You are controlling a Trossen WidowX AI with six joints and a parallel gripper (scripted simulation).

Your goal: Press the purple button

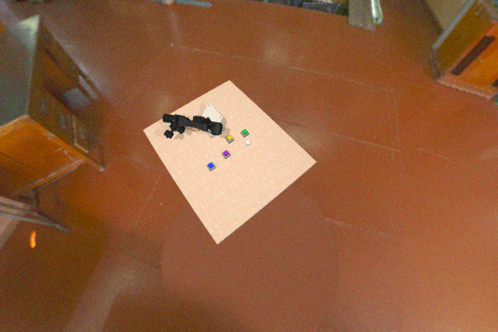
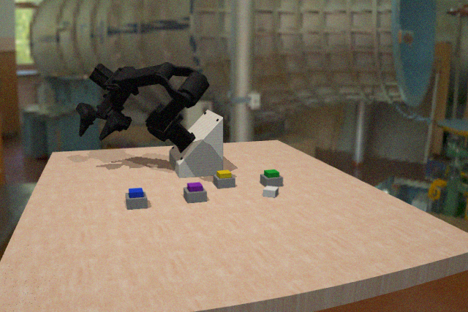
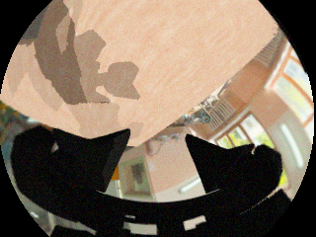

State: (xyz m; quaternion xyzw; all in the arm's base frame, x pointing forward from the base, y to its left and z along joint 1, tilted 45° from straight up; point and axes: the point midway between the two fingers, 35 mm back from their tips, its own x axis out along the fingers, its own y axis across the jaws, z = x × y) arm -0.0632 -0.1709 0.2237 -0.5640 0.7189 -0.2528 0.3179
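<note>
Now: the purple button 350 mm ahead of my gripper tip, 280 mm to the left of it and 60 mm below it. From my gripper tip the other things lie so: green button (280 mm ahead, 500 mm to the left, 60 mm below); blue button (370 mm ahead, 140 mm to the left, 60 mm below); yellow button (260 mm ahead, 370 mm to the left, 60 mm below).
</note>
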